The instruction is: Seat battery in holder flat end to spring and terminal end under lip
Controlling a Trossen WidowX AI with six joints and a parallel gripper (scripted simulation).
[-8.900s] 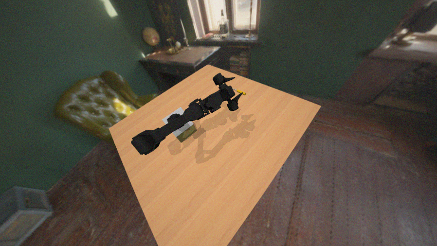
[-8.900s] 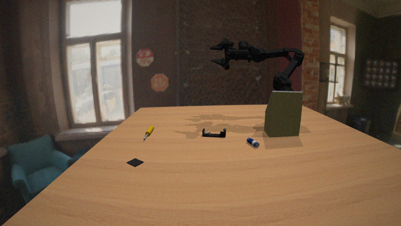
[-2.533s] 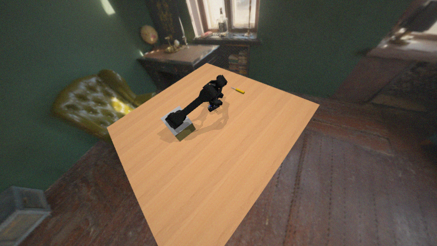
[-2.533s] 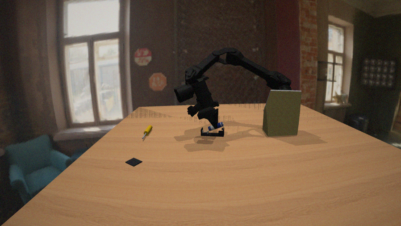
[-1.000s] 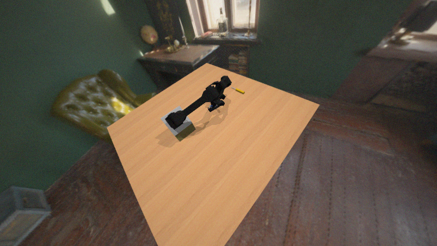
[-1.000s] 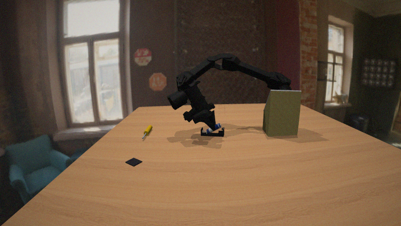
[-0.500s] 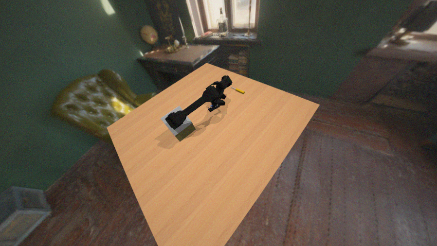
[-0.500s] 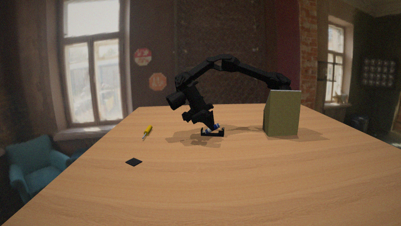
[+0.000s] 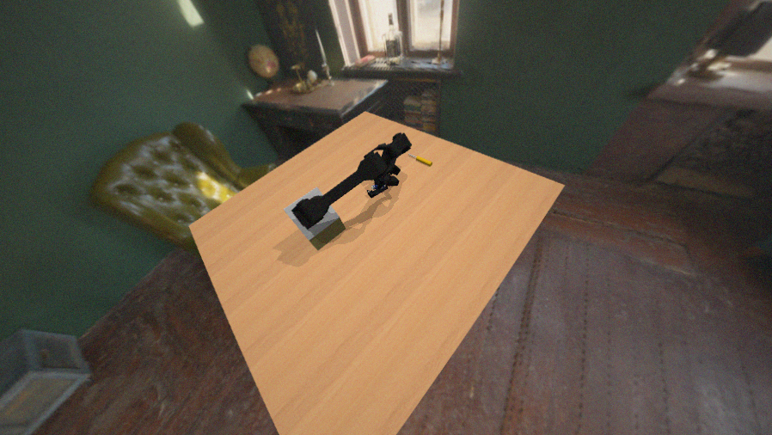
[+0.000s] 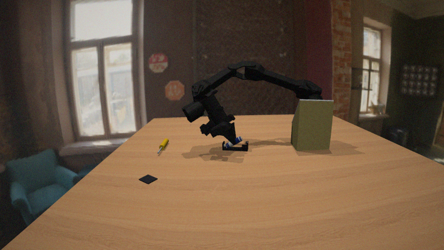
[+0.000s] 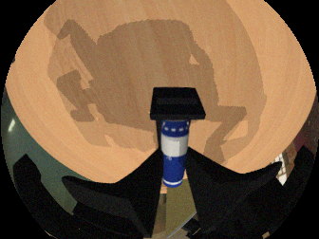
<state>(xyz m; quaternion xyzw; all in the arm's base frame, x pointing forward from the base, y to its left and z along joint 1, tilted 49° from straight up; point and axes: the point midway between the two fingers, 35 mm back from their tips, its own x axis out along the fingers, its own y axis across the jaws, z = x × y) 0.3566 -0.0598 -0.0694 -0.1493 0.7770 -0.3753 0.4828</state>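
Right now the battery is 10 mm above my gripper tip. From my gripper tip the other things lie so: yellow-handled screwdriver 290 mm ahead, 10 mm to the left, 10 mm below.
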